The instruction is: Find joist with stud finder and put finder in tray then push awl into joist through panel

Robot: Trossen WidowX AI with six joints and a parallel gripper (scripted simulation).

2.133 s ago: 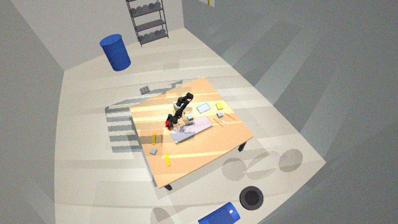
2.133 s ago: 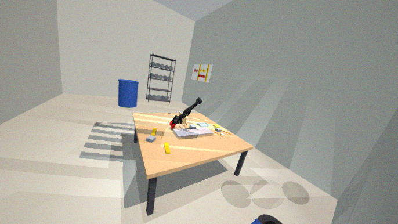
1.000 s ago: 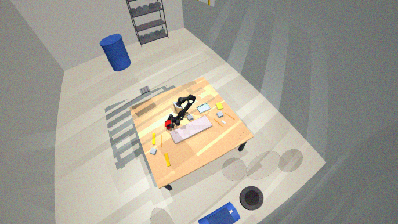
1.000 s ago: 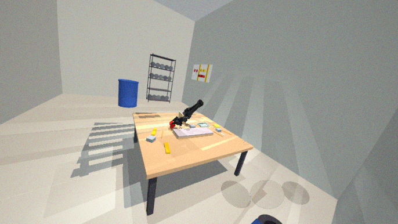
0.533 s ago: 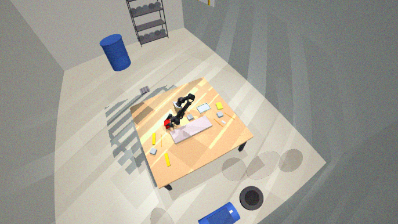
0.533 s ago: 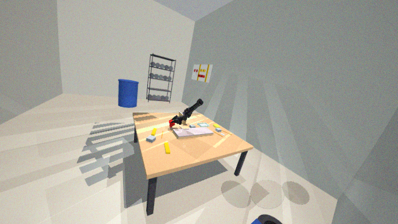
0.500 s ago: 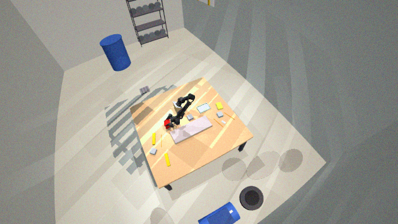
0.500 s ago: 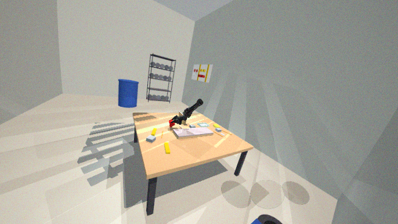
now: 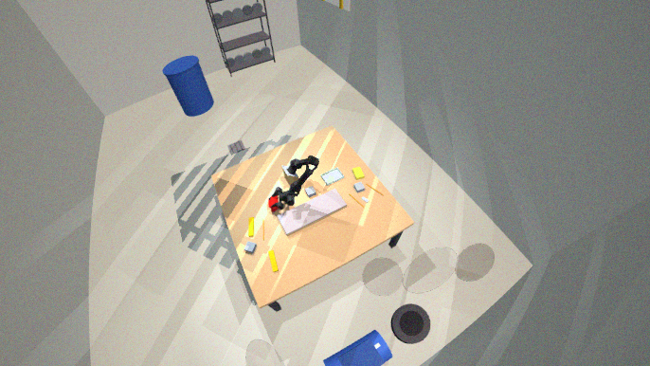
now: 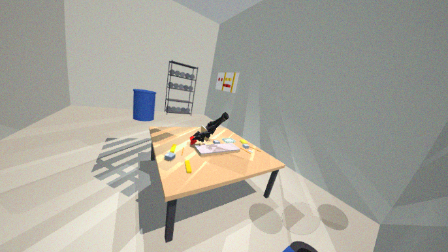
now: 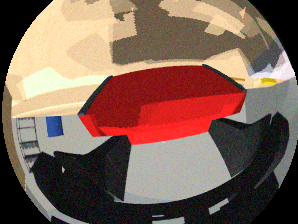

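Now: gripper tip 6 cm short of the awl, 15 cm to the right of it and 7 cm above it. From my gripper tip the other things lie so: red stud finder: 1 cm behind, 1 cm to the left, 1 cm below; yellow block: 14 cm ahead, 77 cm to the left, 6 cm below; light blue tray: 3 cm ahead, 57 cm to the left, 7 cm below.
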